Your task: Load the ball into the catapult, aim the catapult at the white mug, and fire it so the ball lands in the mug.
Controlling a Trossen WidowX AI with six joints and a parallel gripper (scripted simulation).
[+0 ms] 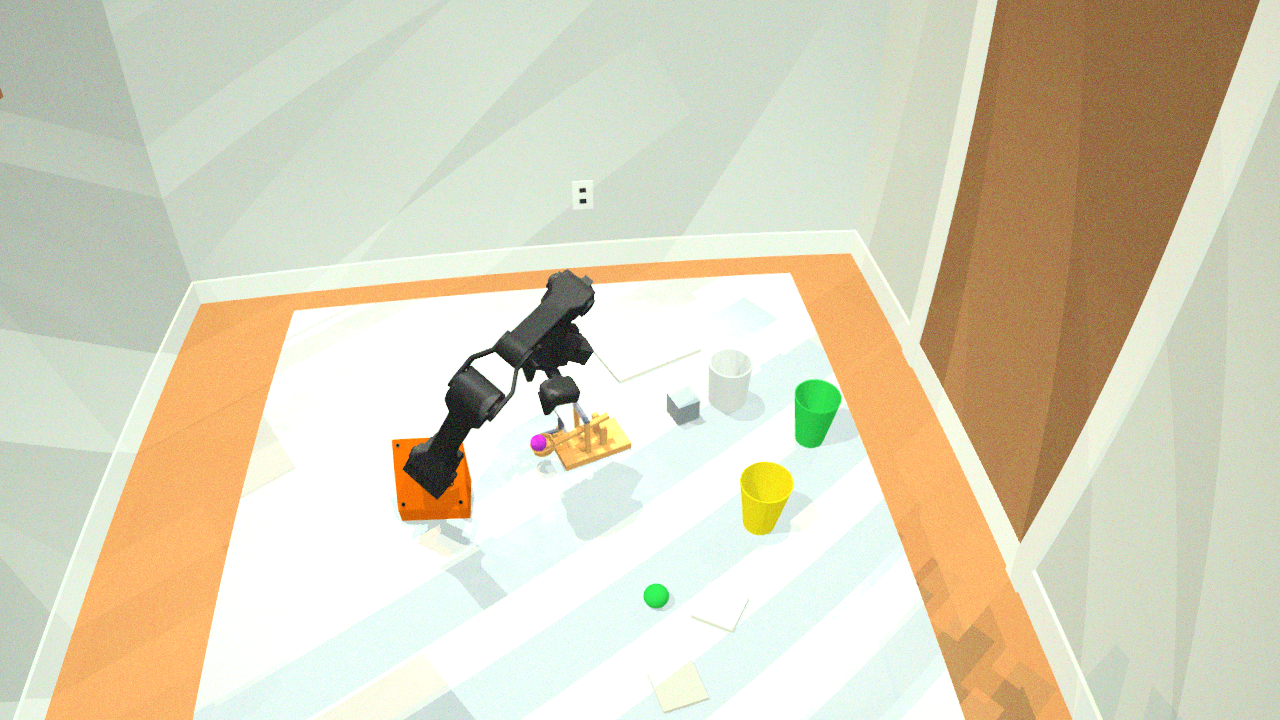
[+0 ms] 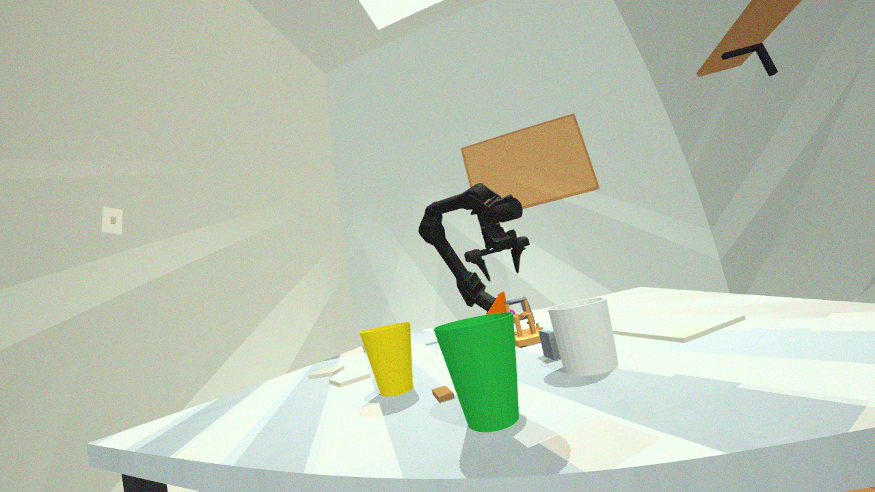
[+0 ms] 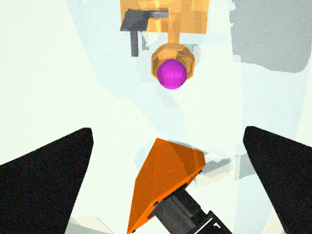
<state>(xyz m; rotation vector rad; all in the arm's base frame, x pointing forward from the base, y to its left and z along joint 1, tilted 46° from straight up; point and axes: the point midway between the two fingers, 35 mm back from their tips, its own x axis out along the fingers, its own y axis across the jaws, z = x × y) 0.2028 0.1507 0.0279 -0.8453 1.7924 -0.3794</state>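
Now: gripper tip 1 cm past the purple ball, 1 cm to the left of it and 11 cm above it. Also, from my gripper tip: green ball (18 cm ahead, 34 cm to the right, 15 cm below); white mug (38 cm ahead, 15 cm to the left, 14 cm below); grey cube (28 cm ahead, 11 cm to the left, 15 cm below).
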